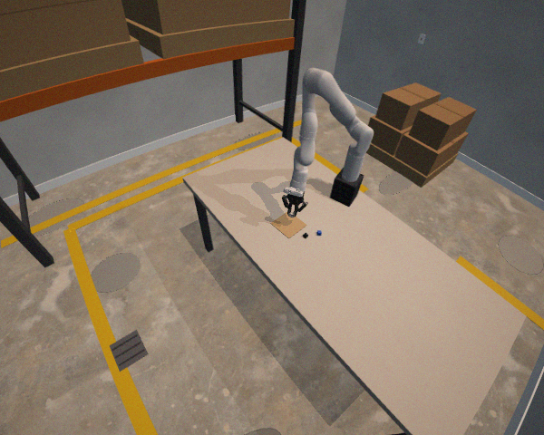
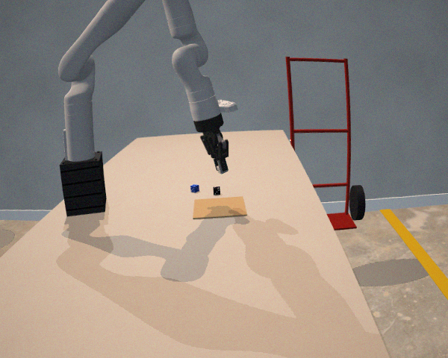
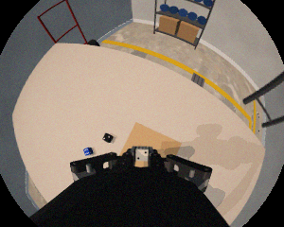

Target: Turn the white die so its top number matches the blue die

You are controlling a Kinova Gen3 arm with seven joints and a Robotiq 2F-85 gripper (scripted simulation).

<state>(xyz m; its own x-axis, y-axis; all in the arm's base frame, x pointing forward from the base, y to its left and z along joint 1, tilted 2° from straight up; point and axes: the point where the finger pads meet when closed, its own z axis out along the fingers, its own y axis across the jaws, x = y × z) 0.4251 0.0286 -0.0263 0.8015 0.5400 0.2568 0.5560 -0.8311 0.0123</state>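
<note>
My gripper is now 1 cm past the tan mat, 2 cm to the left of it and 11 cm above it. Also, from my hand: blue die 10 cm behind, 12 cm to the left, 11 cm below; then white die 1 cm below; then black die 3 cm behind, 9 cm to the left, 11 cm below.
</note>
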